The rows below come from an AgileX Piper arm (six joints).
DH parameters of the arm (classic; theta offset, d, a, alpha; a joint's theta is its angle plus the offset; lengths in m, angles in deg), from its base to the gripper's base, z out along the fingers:
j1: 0 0.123 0 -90
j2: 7.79 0 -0.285 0
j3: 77.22 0 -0.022 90
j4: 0 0.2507 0 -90
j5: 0 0 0 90
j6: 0 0.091 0 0
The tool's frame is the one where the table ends.
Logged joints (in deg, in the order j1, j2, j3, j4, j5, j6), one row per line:
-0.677 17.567 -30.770 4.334 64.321 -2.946
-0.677 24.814 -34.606 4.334 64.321 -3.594
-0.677 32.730 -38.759 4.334 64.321 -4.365
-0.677 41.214 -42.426 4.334 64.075 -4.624
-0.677 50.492 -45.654 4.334 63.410 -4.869
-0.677 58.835 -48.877 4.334 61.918 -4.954
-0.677 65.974 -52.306 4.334 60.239 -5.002
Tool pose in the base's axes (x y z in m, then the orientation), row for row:
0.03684 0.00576 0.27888 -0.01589 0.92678 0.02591 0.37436
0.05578 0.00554 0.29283 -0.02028 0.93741 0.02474 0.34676
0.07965 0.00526 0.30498 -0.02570 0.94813 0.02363 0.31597
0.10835 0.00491 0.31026 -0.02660 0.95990 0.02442 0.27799
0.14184 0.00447 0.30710 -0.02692 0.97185 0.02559 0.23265
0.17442 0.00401 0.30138 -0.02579 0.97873 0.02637 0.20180
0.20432 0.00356 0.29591 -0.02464 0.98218 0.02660 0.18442
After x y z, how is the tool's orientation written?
As a quaternion, x y z w.
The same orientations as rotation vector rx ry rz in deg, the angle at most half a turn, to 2 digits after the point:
-2.33 135.96 3.80
-3.01 139.34 3.68
-3.88 143.06 3.57
-4.09 147.61 3.76
-4.24 152.98 4.03
-4.13 156.60 4.22
-3.98 158.64 4.30

